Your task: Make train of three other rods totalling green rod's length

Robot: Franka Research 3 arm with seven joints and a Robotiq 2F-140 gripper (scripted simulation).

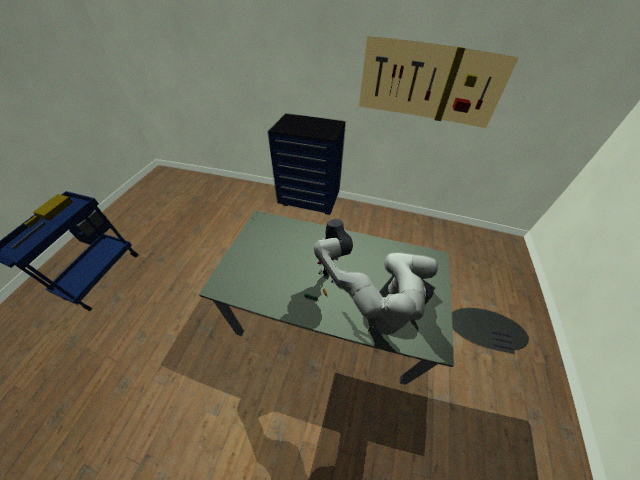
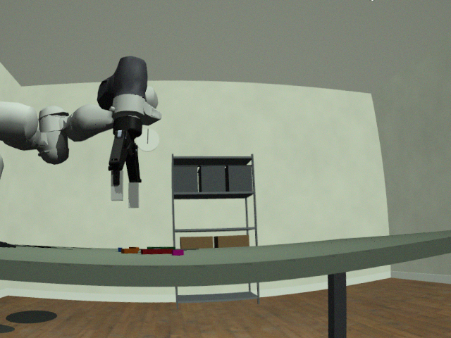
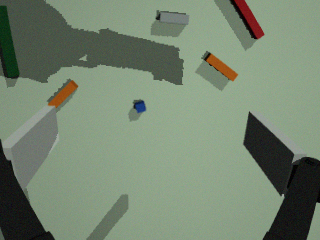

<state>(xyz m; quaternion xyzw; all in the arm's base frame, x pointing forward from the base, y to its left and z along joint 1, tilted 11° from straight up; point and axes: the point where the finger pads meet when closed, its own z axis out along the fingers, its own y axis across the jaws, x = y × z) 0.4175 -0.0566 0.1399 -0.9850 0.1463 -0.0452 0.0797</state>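
The grey rod is 12 cm below my hand, 7 cm ahead of it and 4 cm to the right of it. From my hand the other things lie so: green rod 14 cm to the left, 12 cm below, 10 cm ahead; then red rod 12 cm to the right, 12 cm below, 6 cm ahead; then blue rod 12 cm below, 2 cm to the left, 2 cm behind.
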